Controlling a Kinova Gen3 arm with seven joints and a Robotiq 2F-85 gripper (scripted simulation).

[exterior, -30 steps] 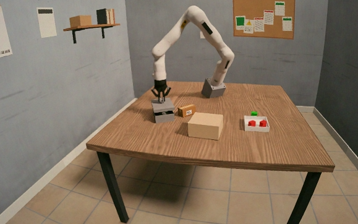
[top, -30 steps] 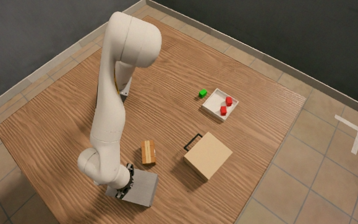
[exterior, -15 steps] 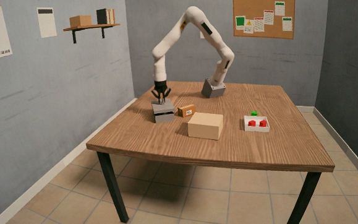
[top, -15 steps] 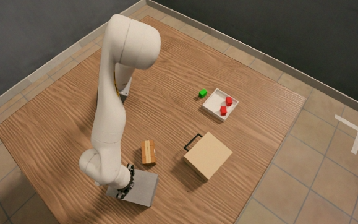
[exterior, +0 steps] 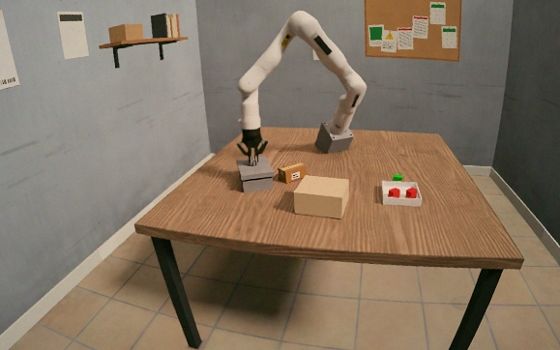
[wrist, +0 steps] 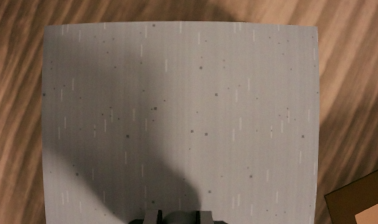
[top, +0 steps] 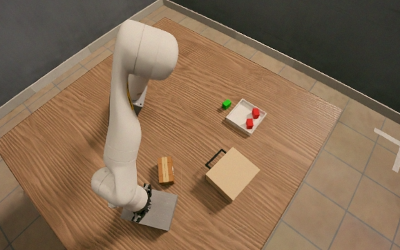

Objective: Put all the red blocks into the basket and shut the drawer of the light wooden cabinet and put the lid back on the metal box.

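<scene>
Right now my hand is 8 cm above the grey metal box. The rest, counted from my hand: grey lid: 3 cm below; then blue block: 7 cm behind, 11 cm to the left, 8 cm below; then brown cardboard box: 10 cm behind, 13 cm to the left, 7 cm below.
</scene>
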